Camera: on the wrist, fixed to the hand. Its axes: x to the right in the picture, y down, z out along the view.
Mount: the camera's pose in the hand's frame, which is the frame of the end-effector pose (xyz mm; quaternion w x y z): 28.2 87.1 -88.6 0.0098 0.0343 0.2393 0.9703
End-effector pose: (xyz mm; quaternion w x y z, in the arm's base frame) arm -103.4 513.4 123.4 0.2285 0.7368 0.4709 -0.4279
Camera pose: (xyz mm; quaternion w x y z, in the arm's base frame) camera 16.2 553.6 140.7 0.2795 0.5744 -0.6703 0.3777
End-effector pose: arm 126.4 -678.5 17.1 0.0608 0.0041 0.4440 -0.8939
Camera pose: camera 104.1 -663.2 -107.4 0.7616 0.6469 -0.0157 0.0360
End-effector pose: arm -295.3 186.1 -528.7 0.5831 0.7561 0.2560 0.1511
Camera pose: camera -300.4 256.8 -422.8 0.2281 -0.2396 0.5864 -0.7394
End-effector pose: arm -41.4 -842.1 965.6 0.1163 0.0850 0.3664 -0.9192
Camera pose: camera -38.1 -846.3 838.3 0.8025 0.5803 -0.0826 0.1116
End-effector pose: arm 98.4 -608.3 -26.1 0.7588 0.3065 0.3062 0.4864
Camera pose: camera -7.6 -537.8 -19.7 0.5483 -0.2097 0.0961 -0.8038
